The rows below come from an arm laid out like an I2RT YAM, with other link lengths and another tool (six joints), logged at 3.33 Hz.
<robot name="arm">
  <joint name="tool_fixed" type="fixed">
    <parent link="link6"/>
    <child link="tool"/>
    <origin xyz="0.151 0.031 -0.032" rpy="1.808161 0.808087 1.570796"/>
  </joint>
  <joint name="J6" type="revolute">
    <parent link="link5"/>
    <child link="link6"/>
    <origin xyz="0.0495 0 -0.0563" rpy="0 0 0"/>
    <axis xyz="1 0 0"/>
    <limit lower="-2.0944" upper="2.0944"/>
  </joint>
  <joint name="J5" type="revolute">
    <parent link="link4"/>
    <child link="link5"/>
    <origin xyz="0.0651 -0.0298 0.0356" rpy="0 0 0"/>
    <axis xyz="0 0 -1"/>
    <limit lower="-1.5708" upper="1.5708"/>
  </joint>
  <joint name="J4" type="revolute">
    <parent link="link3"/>
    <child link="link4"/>
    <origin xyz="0.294 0.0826 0.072" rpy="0 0 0"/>
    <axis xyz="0 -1 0"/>
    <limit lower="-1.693" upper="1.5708"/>
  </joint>
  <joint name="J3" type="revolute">
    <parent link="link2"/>
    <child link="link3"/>
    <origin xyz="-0.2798 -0.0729 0" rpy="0 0 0"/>
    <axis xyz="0 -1 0"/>
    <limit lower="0" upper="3.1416"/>
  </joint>
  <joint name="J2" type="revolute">
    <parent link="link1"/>
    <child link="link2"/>
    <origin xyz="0.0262 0.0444 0.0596" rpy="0 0 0"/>
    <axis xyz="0 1 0"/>
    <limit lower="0" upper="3.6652"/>
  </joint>
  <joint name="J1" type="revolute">
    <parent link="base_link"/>
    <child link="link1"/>
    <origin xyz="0 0 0.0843" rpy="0 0 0"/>
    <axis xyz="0 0 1"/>
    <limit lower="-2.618" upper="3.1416"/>
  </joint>
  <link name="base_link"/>
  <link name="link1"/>
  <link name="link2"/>
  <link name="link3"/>
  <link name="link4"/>
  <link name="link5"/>
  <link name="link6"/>
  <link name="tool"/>
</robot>
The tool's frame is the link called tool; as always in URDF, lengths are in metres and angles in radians.
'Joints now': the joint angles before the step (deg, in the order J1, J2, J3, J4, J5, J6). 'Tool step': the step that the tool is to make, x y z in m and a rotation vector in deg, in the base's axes. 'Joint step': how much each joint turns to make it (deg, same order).
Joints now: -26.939, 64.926, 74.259, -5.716, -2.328, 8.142
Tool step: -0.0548, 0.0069, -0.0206, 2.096, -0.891, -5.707
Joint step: 0.257, -12.191, -10.206, -2.159, 6.093, 1.900
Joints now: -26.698, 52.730, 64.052, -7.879, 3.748, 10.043
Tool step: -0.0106, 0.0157, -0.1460, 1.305, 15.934, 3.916
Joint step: 0.002, -4.888, -16.979, -2.532, -3.495, -6.229
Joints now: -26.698, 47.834, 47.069, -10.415, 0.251, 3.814
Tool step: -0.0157, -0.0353, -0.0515, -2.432, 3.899, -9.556
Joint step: -0.500, -0.713, -7.997, 5.076, 9.686, -1.923
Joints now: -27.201, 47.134, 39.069, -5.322, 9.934, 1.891
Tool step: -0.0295, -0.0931, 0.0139, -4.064, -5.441, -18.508
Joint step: -8.906, 3.678, -1.566, 11.713, 9.563, 1.137
